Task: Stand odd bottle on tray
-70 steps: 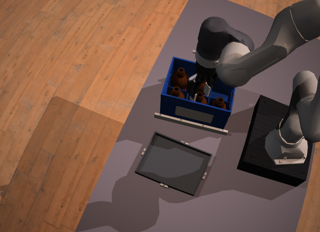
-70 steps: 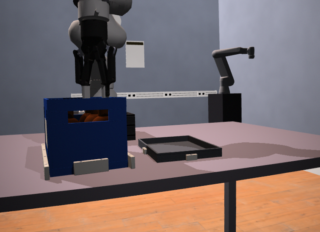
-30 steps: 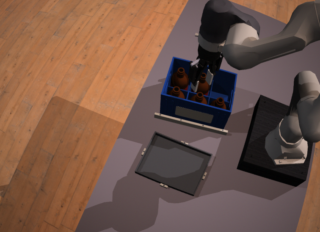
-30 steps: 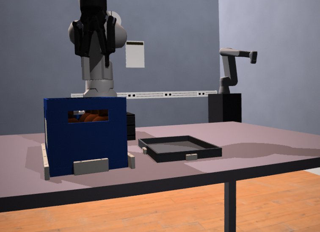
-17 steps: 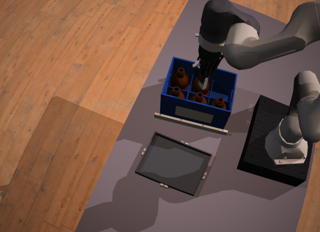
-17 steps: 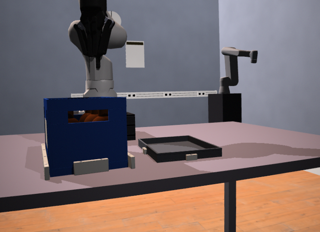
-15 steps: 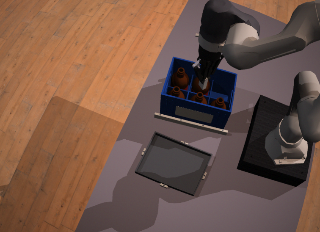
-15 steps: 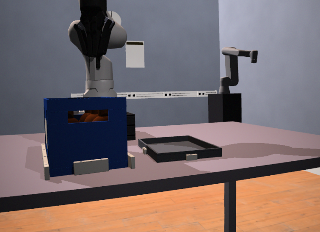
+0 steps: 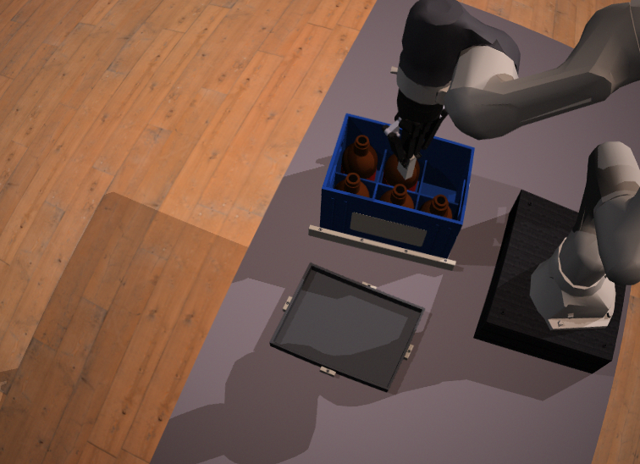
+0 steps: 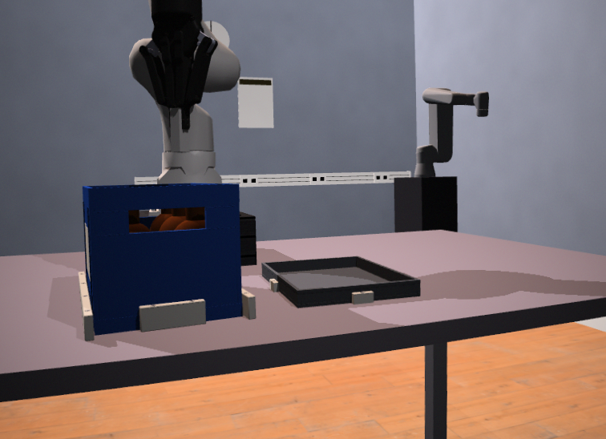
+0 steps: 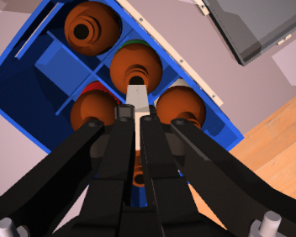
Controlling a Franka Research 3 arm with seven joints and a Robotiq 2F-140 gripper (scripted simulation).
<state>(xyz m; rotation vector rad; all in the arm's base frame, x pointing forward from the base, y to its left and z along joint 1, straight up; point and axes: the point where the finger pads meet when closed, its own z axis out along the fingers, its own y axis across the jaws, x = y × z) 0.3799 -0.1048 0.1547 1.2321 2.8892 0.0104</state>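
Right now my hand is 17 cm above the crate and 5 cm to the left of it. The rest, counted from my hand: bottle: 17 cm below, 8 cm behind; dark tray: 24 cm to the left, 24 cm below, 3 cm ahead.
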